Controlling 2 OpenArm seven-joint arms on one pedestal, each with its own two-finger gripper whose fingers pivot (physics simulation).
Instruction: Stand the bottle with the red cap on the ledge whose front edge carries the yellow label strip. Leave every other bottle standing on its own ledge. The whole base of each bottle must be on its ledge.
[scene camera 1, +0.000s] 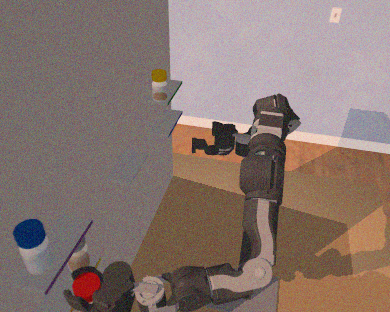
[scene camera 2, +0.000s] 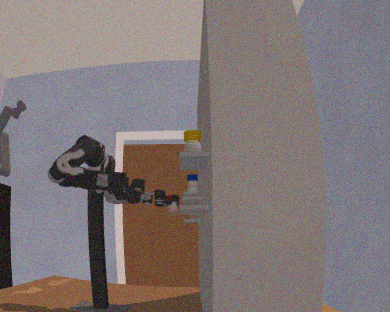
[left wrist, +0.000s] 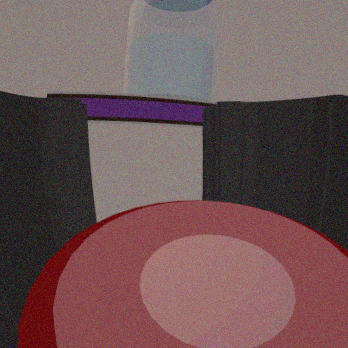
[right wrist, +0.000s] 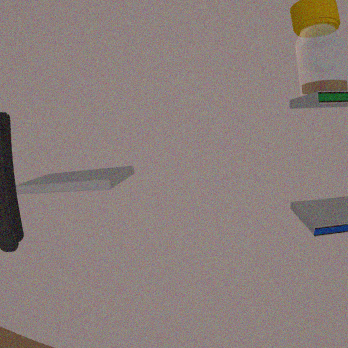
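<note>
The bottle with the red cap (scene camera 1: 86, 287) (left wrist: 215, 285) is held in my left gripper (scene camera 1: 80, 288) (left wrist: 148, 160), which is shut on it; its body is mostly hidden in scene camera 1. A thin yellow strip (scene camera 1: 99, 261) shows beside that gripper, its ledge largely hidden. A blue-capped bottle (scene camera 1: 34, 255) (scene camera 2: 192, 178) (left wrist: 171, 65) stands on the ledge with the purple strip (scene camera 1: 70, 255) (left wrist: 145, 110). A bottle with brown contents (scene camera 1: 79, 258) is partly hidden beyond the purple strip. A yellow-capped bottle (scene camera 1: 159, 85) (scene camera 2: 192, 137) (right wrist: 320, 50) stands on the green-strip ledge (right wrist: 332, 97). My right gripper (scene camera 1: 210, 140) is open, away from the ledges.
A ledge with a blue strip (scene camera 1: 175, 124) (right wrist: 327, 231) lies below the green-strip ledge. Another grey ledge (scene camera 1: 131, 162) (right wrist: 85, 180) shows no strip from these views. All ledges are on the grey wall (scene camera 2: 265, 150). The right arm stands between the wall and the room's far side.
</note>
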